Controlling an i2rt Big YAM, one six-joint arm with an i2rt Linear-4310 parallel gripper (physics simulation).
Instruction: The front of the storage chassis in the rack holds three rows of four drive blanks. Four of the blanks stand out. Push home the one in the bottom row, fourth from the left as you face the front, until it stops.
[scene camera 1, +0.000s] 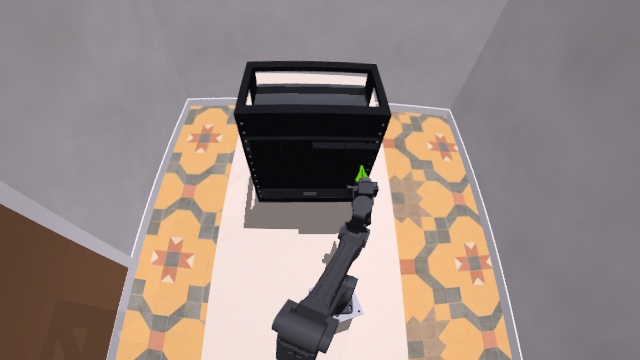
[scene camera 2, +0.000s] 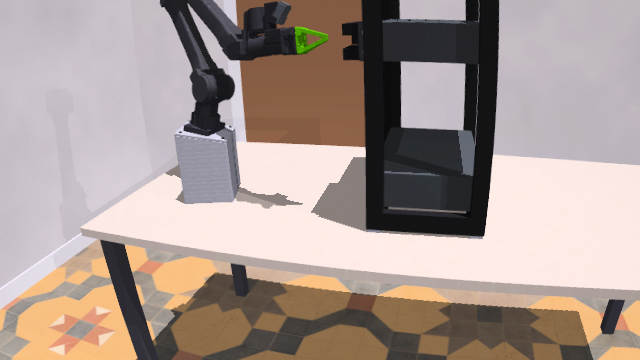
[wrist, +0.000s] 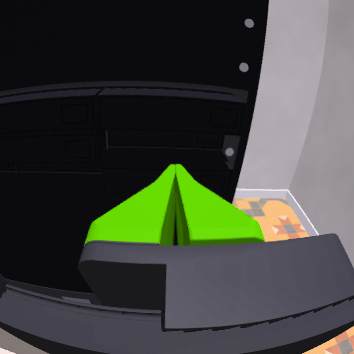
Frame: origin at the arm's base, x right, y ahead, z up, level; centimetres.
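Seen in the pictures: gripper, fingertip midpoint: (scene camera 1: 361, 166) (scene camera 2: 327, 37) (wrist: 174, 173); arm's base at its link origin: (scene camera 2: 204, 129).
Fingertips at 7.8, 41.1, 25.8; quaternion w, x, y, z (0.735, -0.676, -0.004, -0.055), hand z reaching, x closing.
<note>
Pixels of each thing's top centre, then the offset from my fingertips to it, as dx, dy, dz. "pt": a spot on its surface instead. Level surfaces: height alone.
- bottom-row fourth blank at its top centre: (wrist: 164, 138) (scene camera 2: 372, 46) (scene camera 1: 356, 145) -0.1, +10.7, -2.3
- top-row fourth blank at its top centre: (wrist: 168, 82) (scene camera 1: 359, 135) -0.1, +10.7, +3.4
- third column at a spot on its surface: (wrist: 45, 117) pt -9.6, +4.5, +1.9
- table at its surface level: dz -46.3
The bottom-row fourth blank (scene camera 2: 351, 53) (wrist: 117, 181) is black and stands out of the chassis (scene camera 2: 425, 42) (wrist: 231, 142) at its right end. In the wrist view its top face shows, and the fingers cover part of its front. My gripper (scene camera 1: 362, 167) (scene camera 2: 327, 37) (wrist: 174, 173) is shut and empty, its green fingertips pointing at the rack front. In scene camera 2 the tips are apart from the blanks, with a gap, and level with the upper part of the space between the two protruding blocks. In scene camera 1 the fronts are too dark to tell the rows apart.
Above the target, the top-row fourth blank (wrist: 165, 112) stands out; the middle-row fourth sits back between them. Blanks in the third column (wrist: 45, 117) also stand out. The black rack (scene camera 1: 312, 111) (scene camera 2: 374, 125) stands on the table (scene camera 2: 280, 240). Its right post (wrist: 255, 45) is close beside the chassis.
</note>
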